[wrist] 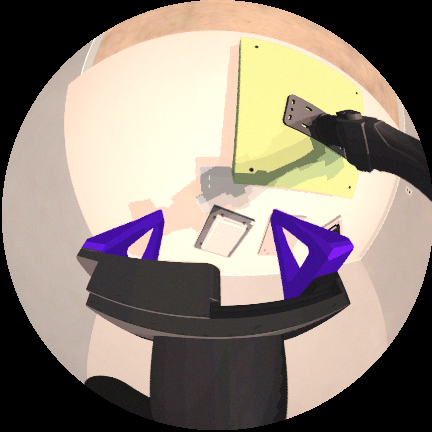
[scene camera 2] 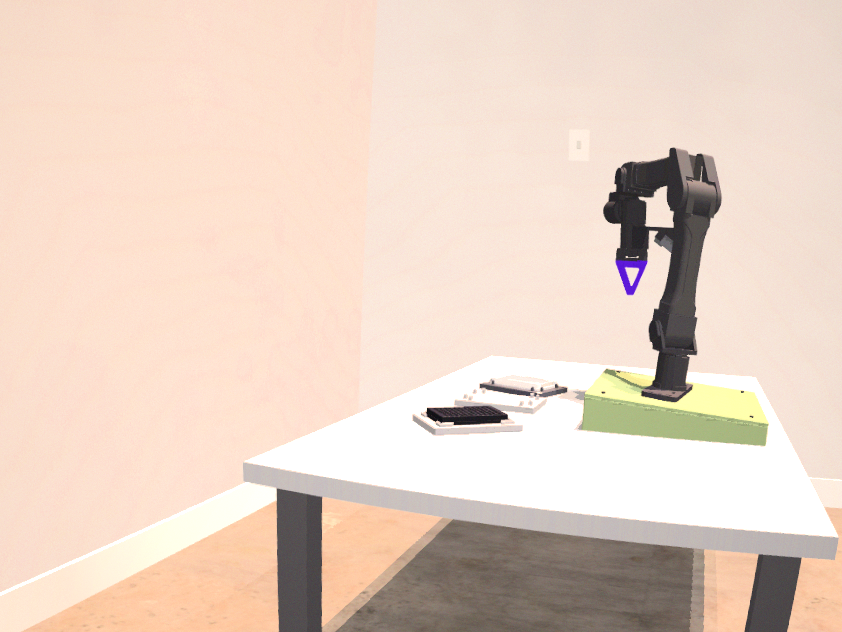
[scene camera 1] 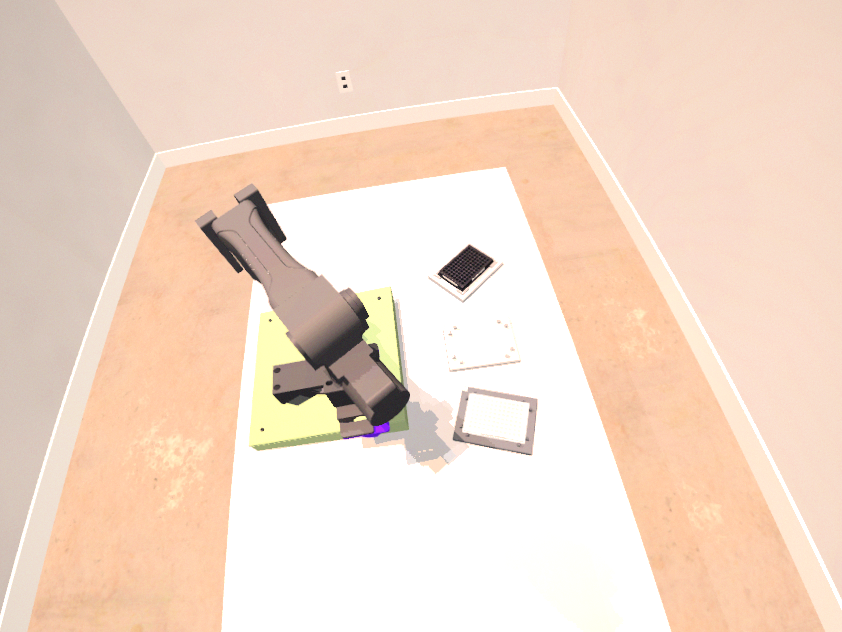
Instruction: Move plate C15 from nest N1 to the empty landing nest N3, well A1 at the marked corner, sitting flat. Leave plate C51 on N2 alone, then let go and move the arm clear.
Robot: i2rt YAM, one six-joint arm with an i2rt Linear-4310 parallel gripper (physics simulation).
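A black well plate (scene camera 1: 466,266) (scene camera 2: 466,414) (wrist: 336,229) sits on a pale nest (scene camera 1: 463,294) (scene camera 2: 476,429). A white well plate (scene camera 1: 497,417) (scene camera 2: 523,383) (wrist: 225,235) sits on a dark grey nest (scene camera 1: 493,444) (scene camera 2: 555,391) (wrist: 204,230). Between them stands the empty white nest with pegs (scene camera 1: 481,345) (scene camera 2: 503,404) (wrist: 267,243), the landing nest N3. Plate labels and the corner mark are too small to read, so I cannot tell which plate is C15. My gripper (scene camera 2: 630,293) (wrist: 217,214) is open and empty, high above the table beside the nests. In scene camera 1 the arm mostly hides it.
The arm stands on a yellow-green base block (scene camera 1: 278,421) (scene camera 2: 673,428) (wrist: 260,85), beside the three nests on the white table (scene camera 1: 421,530) (scene camera 2: 421,469) (wrist: 145,110). The nests stand in a row, a little apart. Walls surround the table.
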